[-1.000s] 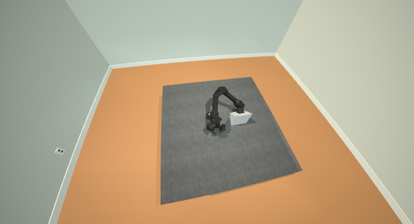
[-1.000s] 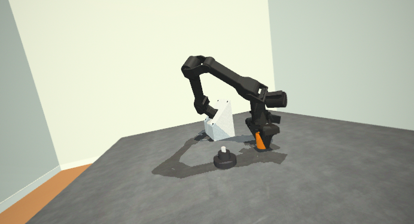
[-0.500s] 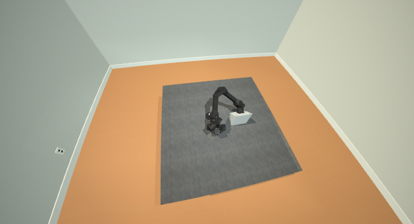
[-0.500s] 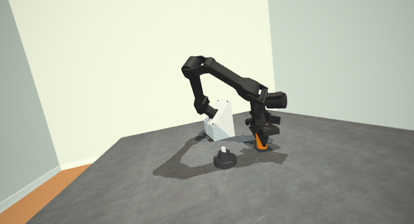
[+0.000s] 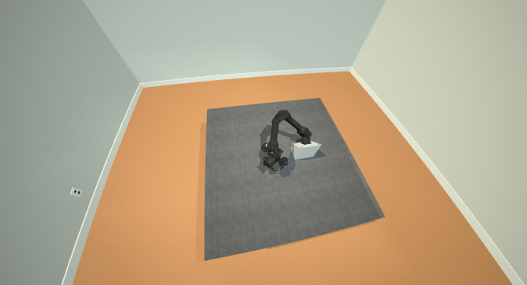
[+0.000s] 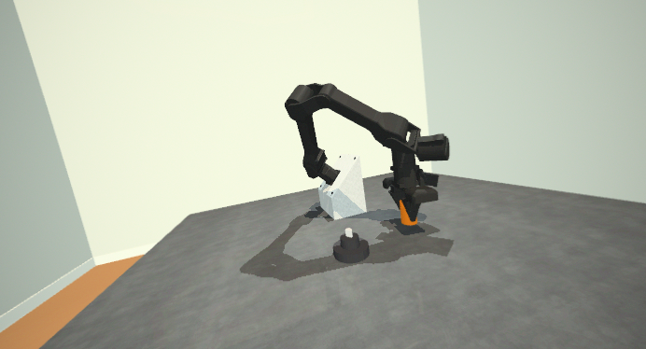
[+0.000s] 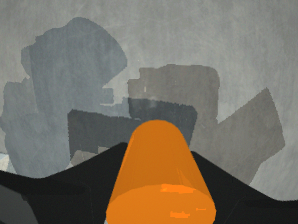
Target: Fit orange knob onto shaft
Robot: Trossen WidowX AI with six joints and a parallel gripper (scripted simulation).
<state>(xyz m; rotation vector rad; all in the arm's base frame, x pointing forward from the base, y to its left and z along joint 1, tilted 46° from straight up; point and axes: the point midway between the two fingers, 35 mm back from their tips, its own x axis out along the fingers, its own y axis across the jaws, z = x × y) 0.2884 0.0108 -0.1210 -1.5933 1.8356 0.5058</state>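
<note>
Right now the round pedestal is 2 cm ahead of my gripper tip and 19 cm to the right of it. From my gripper tip the other things lie so: orange knob (3 cm above).
</note>
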